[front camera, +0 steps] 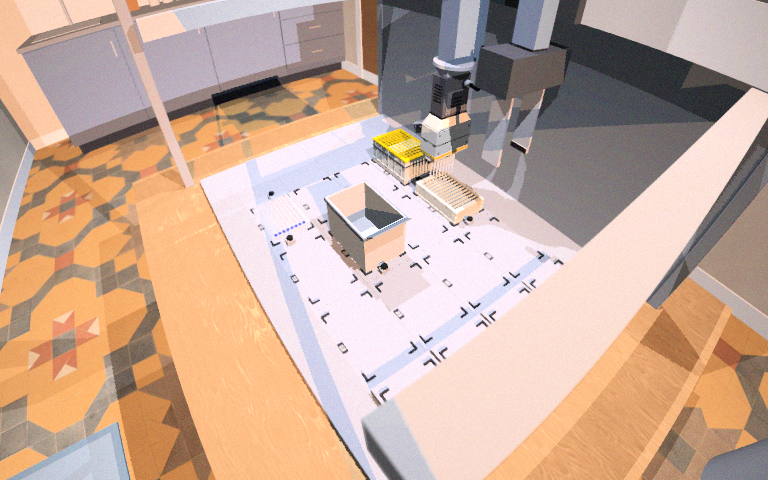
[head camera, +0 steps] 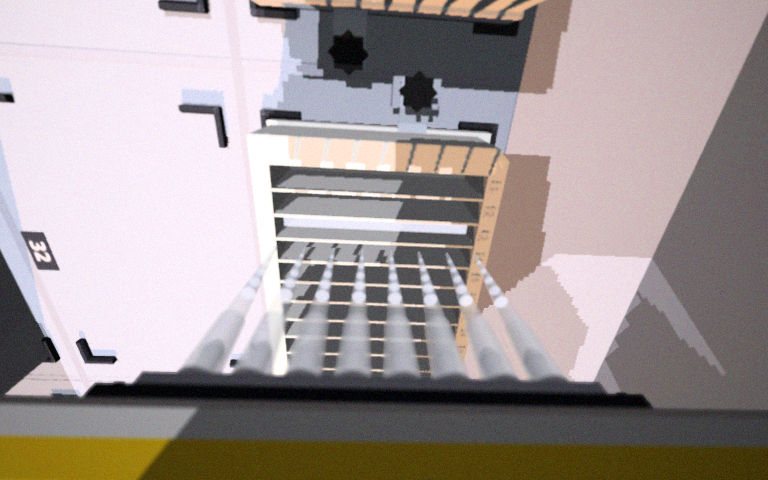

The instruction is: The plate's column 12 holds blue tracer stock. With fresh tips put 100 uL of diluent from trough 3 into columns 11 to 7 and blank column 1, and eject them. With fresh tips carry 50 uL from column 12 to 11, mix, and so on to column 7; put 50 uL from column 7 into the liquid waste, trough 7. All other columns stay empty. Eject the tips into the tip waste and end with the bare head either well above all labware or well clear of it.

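Observation:
The pipetting head carries a row of long clear tips. They hang over the trough block, their lower ends above its dividers; I cannot tell over which trough. The tips look clear, with no blue in them. My plate gripper hangs parked beside the head, its two paddles apart and nothing between them. The plate lies at the deck's left; one row of wells at its near edge is blue, the others look pale. The yellow tip rack stands behind the trough block. Liquid levels cannot be read.
A tall open bin stands between the plate and the trough block. Black knobs lie beyond the block's far end in the head view, with a ribbed tan edge past them. A thick pale beam crosses the front right.

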